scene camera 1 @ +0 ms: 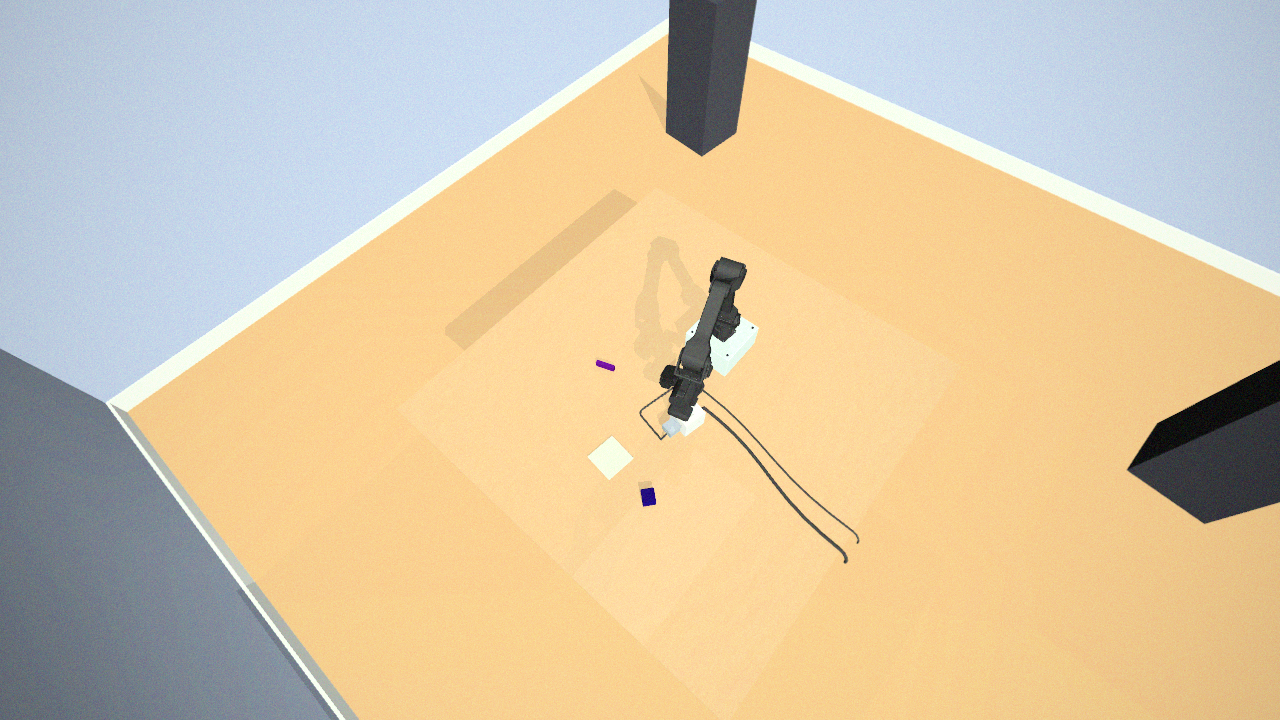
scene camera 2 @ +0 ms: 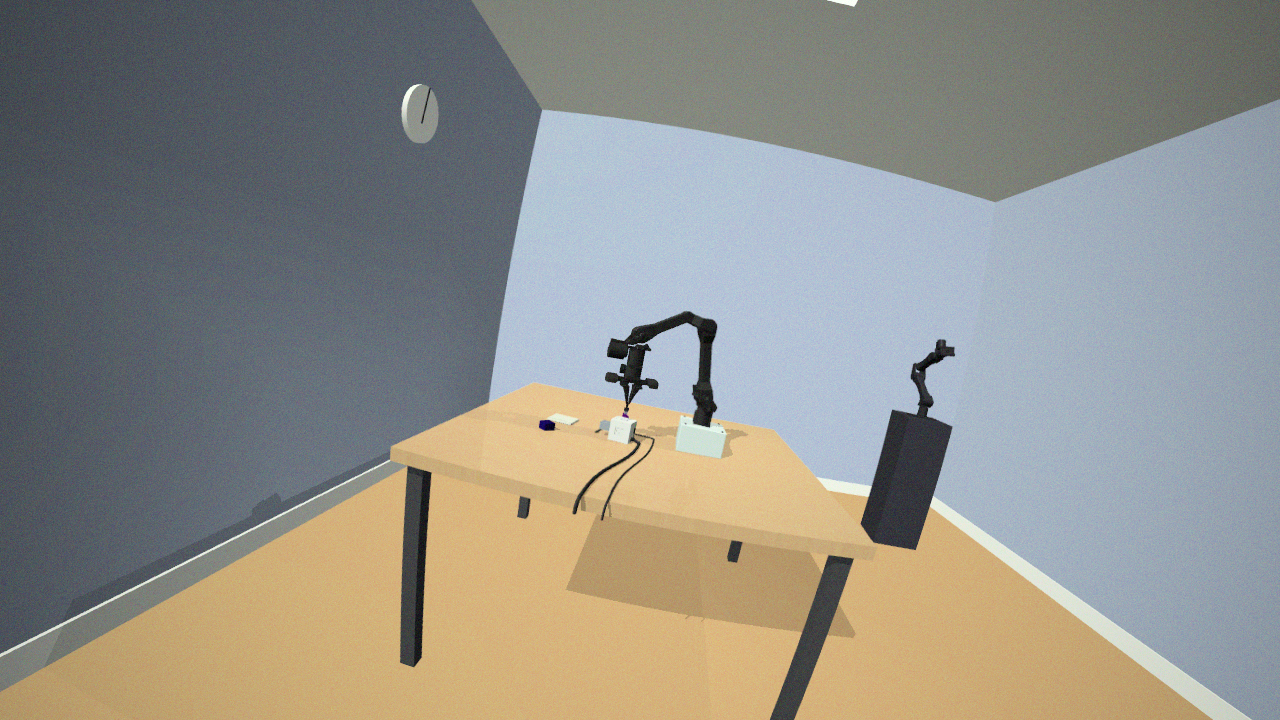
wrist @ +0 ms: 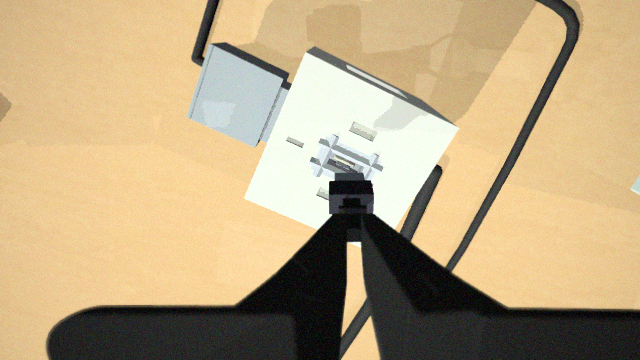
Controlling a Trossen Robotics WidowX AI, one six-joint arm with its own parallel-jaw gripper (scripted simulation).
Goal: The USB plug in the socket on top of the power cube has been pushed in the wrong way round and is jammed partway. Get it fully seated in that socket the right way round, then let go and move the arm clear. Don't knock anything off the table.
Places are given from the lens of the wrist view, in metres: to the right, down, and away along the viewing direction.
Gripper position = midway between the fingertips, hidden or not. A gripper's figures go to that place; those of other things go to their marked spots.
my gripper (wrist: pixel 353 226): 0.01, 0.01, 0.11
usb plug (wrist: pixel 349 193): 0.01, 0.01, 0.12
power cube (wrist: pixel 328 96): 0.00, -0.04, 0.16
grey adapter block (wrist: pixel 239 95): -0.04, -0.04, 0.18
usb socket (wrist: pixel 333 157): 0.01, -0.01, 0.18
The marked spots on the usb socket and the usb plug are 0.05 m apart.
